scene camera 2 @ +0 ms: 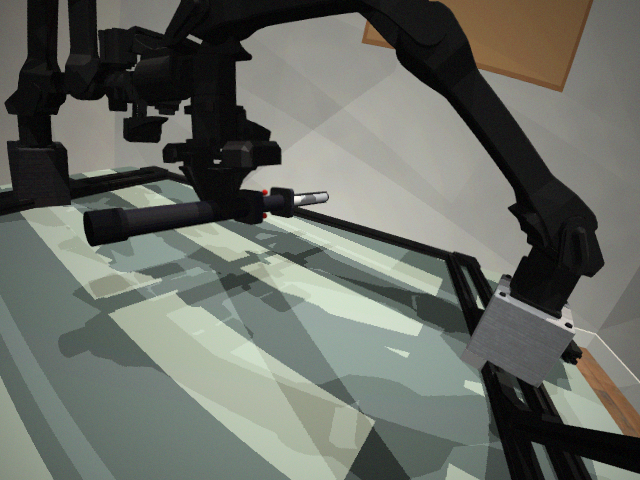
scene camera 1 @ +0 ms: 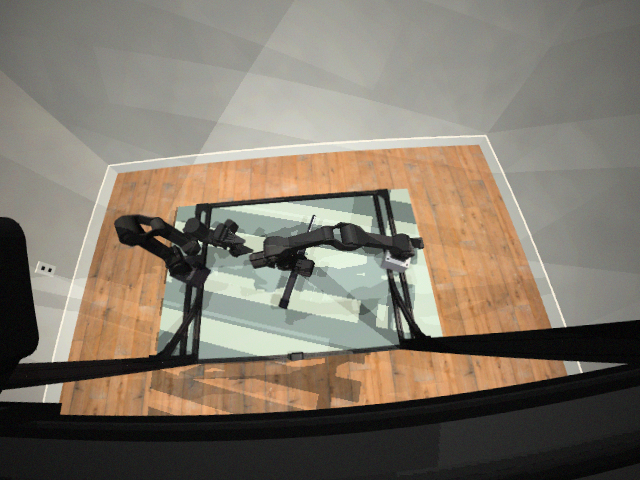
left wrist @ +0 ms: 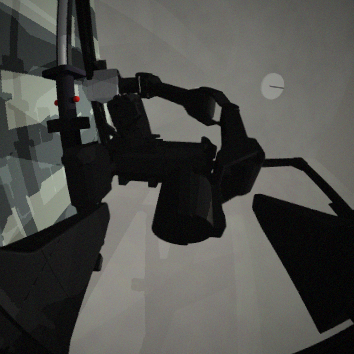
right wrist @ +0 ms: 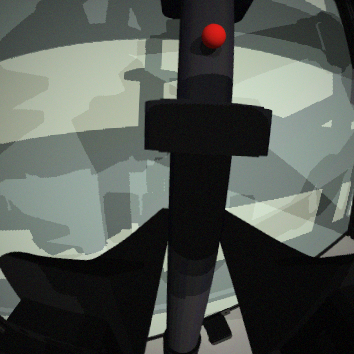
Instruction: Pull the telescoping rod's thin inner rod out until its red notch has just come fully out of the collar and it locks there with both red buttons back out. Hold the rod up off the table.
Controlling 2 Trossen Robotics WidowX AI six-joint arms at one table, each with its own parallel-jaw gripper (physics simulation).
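The telescoping rod (scene camera 1: 290, 288) (scene camera 2: 170, 218) (right wrist: 200, 185) is held level above the table, its thick dark body toward the front. The silver inner rod (scene camera 1: 312, 222) (scene camera 2: 311, 198) (left wrist: 63, 35) sticks out past the collar flange (scene camera 2: 282, 201) (left wrist: 64, 73). Red buttons (scene camera 2: 264, 192) (left wrist: 76, 99) (right wrist: 214, 36) stand out between two flanges. No red notch shows on the visible inner rod. My right gripper (scene camera 2: 221, 201) (right wrist: 193, 215) is shut on the rod's dark body, behind the flange. My left gripper (scene camera 1: 246, 251) is open and empty, left of the right wrist, apart from the rod.
The table (scene camera 1: 248, 335) (scene camera 2: 289, 454) bears patchy light and shadows. A black frame (scene camera 1: 294, 198) (scene camera 2: 372, 231) runs along its edges. The right arm's silver base (scene camera 1: 397, 262) (scene camera 2: 522, 330) stands at the right. The right forearm reaches over the table, close to the left gripper.
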